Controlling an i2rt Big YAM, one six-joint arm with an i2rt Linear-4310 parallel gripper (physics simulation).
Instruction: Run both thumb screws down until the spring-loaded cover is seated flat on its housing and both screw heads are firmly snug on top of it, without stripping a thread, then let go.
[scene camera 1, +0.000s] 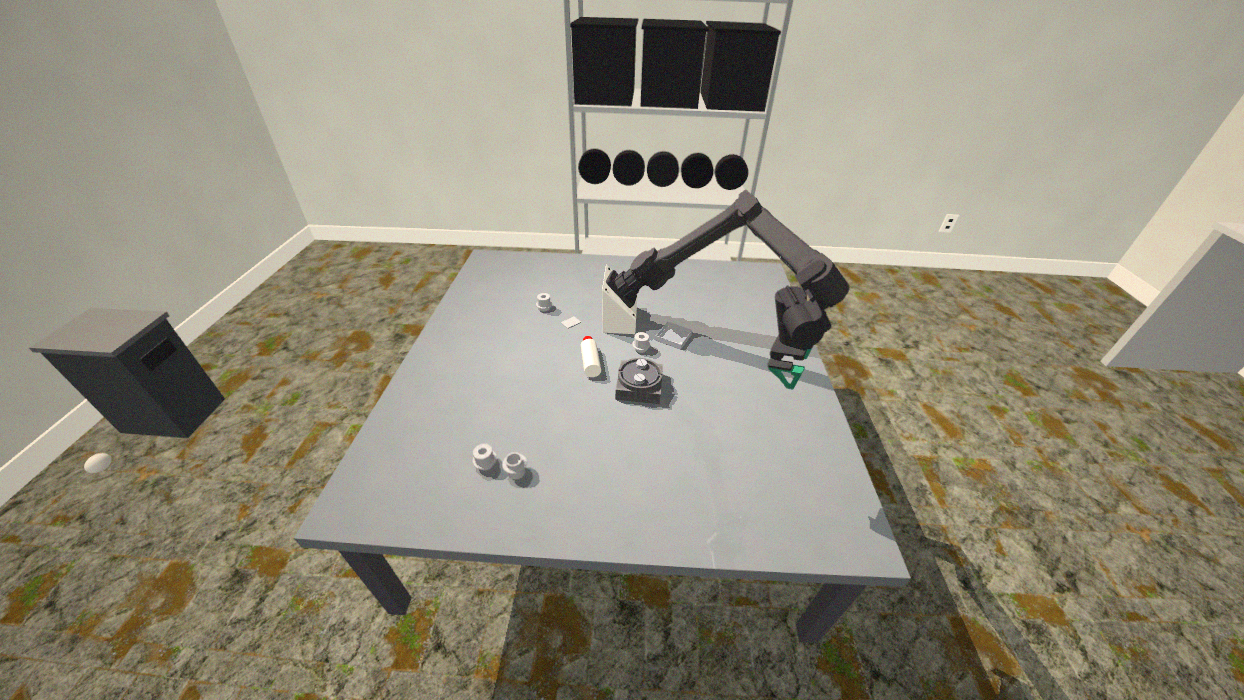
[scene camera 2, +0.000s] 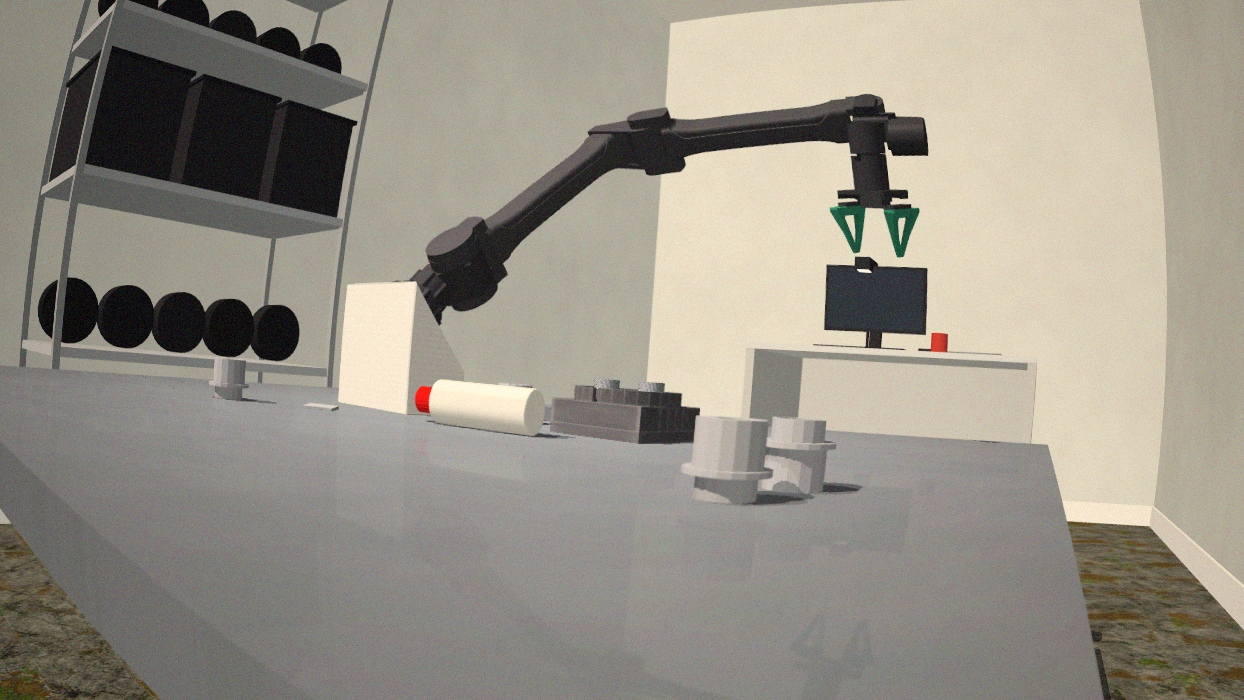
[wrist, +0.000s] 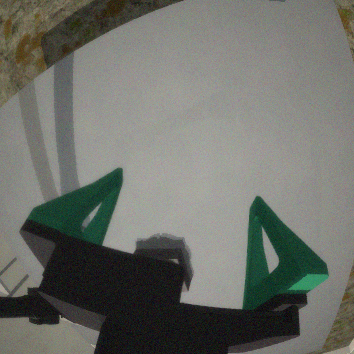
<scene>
My gripper (scene camera 2: 878, 255) is open and holds nothing. The table carries a white cylinder with red cap (scene camera 2: 516, 410).
My gripper shows as well in scene camera 1 (scene camera 1: 796, 373) and in the wrist view (wrist: 188, 188). The wrist view misses the white cylinder with red cap, which is hidden by my gripper.
</scene>
